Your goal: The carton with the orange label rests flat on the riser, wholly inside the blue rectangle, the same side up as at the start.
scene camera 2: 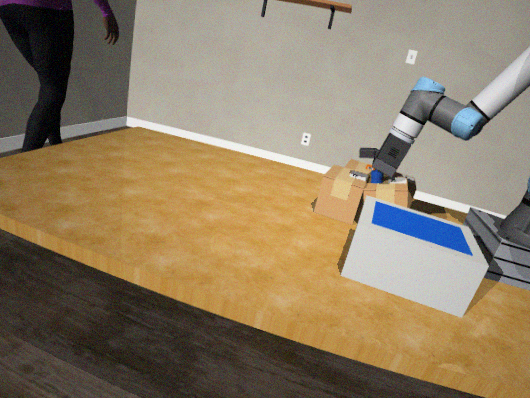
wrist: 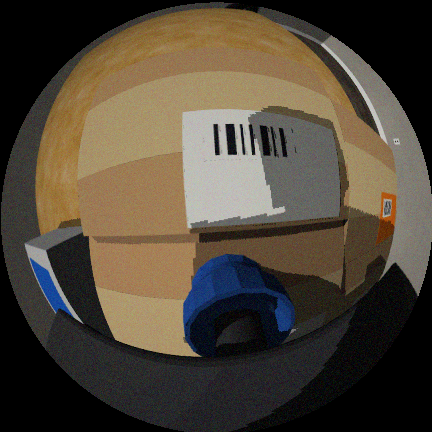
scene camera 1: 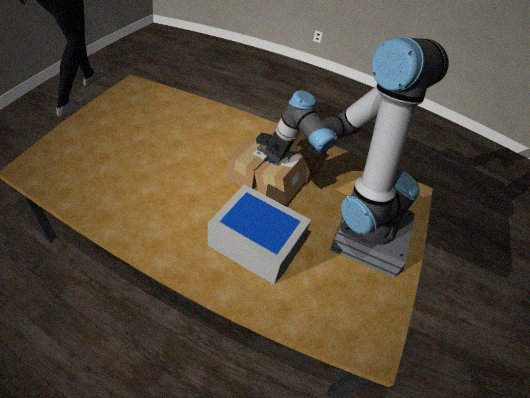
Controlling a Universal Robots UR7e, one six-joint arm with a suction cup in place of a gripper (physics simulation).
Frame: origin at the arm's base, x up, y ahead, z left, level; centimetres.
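Where they show: hand, tool point: (scene camera 2: 373, 183) (wrist: 228, 269) (scene camera 1: 271, 160); arm's base, link origin: (scene camera 2: 527, 239).
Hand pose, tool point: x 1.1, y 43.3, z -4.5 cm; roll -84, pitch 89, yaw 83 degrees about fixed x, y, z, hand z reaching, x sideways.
Observation:
Things, the pixels of their centre, and the offset from my tool point. "pt": a spot on its surface instead. Level surfaces: height alone.
- carton with the orange label, surface spot: (wrist: 386, 220) pt dy +0.6, dx +0.4, dz -17.3 cm
- riser, body centre: (wrist: 78, 299) (scene camera 2: 409, 249) (scene camera 1: 258, 233) dy -11.2, dx -5.1, dz +26.7 cm
- blue rectangle, body centre: (wrist: 63, 315) (scene camera 2: 419, 225) (scene camera 1: 260, 221) dy -11.2, dx +0.9, dz +26.7 cm
- table, surface height: dx -11.1 cm
The carton with the orange label (scene camera 2: 369, 166) (wrist: 386, 220) stands in the back row of a tight group of cartons, partly hidden by the arm. My suction cup (scene camera 1: 272, 161) (scene camera 2: 377, 176) (wrist: 239, 305) is pressed, tilted, on top of a white-labelled carton (scene camera 1: 275, 180) (scene camera 2: 386, 193) (wrist: 142, 267) in the row nearer the riser, beside the seam. It appears to grip that carton, but the contact face is hidden. The cup is apart from the orange label. The riser (scene camera 1: 240, 250) (scene camera 2: 400, 275) (wrist: 52, 237) bears a blue rectangle (scene camera 1: 260, 222) (scene camera 2: 420, 227) (wrist: 47, 290) with nothing on it.
Another white-labelled carton (scene camera 1: 243, 167) (scene camera 2: 337, 195) (wrist: 135, 195) adjoins the gripped carton across a narrow gap; their tops look slightly uneven. The riser stands close to the group. The arm's base (scene camera 1: 375, 245) is on the right. A person (scene camera 1: 72, 50) (scene camera 2: 45, 70) stands beyond the table (scene camera 1: 125, 175) (scene camera 2: 175, 215).

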